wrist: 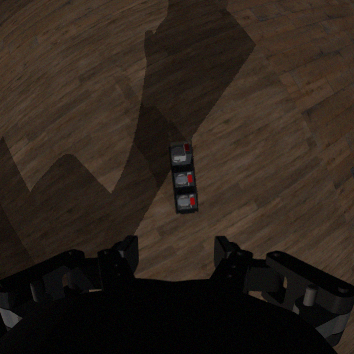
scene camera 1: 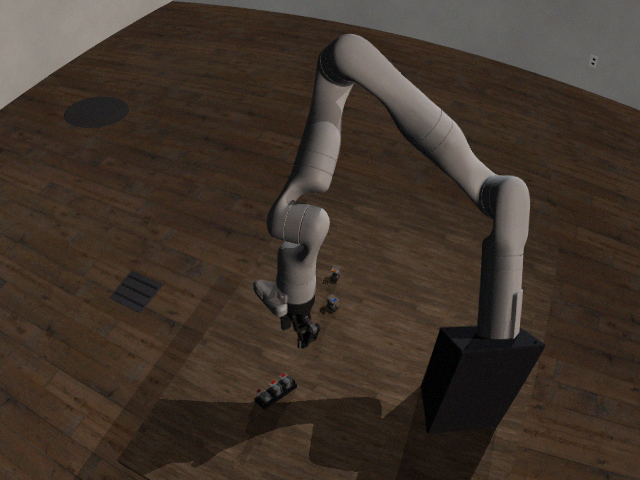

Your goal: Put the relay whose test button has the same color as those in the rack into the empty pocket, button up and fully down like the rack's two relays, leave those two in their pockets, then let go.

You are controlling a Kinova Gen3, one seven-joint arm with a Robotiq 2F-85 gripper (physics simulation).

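Frame: origin at the arm's base, x ahead, y left, z up, level; metres.
Seen in the pictures: gripper, between the fingertips: (wrist: pixel 175 249) (scene camera 1: pixel 294 337); arm's base, origin of its link: (scene camera 1: pixel 497 333).
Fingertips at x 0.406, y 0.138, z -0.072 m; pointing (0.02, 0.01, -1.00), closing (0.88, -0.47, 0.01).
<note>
Pixels of each thing's top centre, then the offset from my fingertips to it.
- relay with a blue button, centre of its top: (scene camera 1: pixel 332 298) dx +0.026, dy -0.274, dz -0.170 m
- relay with an orange button, centre of its top: (scene camera 1: pixel 335 268) dx +0.064, dy -0.374, dz -0.170 m
A black three-pocket rack (scene camera 1: pixel 280 395) (wrist: pixel 186 210) lies on the floor below my gripper. A grey relay with a red button stands in each pocket: an end one (scene camera 1: pixel 286 381) (wrist: pixel 184 201), the middle one (scene camera 1: pixel 276 388) (wrist: pixel 182 179), and one at the shadowed far end in the wrist view (scene camera 1: pixel 265 397) (wrist: pixel 178 153). The shadowed one looks larger in the wrist view and shows a pale side face, as if tilted or higher; I cannot tell if it is fully down. My gripper (scene camera 1: pixel 308 338) (wrist: pixel 175 249) is open, holds nothing and hangs above the floor, apart from the rack.
A relay with a blue button (scene camera 1: pixel 332 304) and a relay with an orange button (scene camera 1: pixel 334 275) stand on the floor behind the gripper in the scene view. The black arm base (scene camera 1: pixel 484 384) is at the right. A dark grooved square (scene camera 1: pixel 136 291) lies at the left.
</note>
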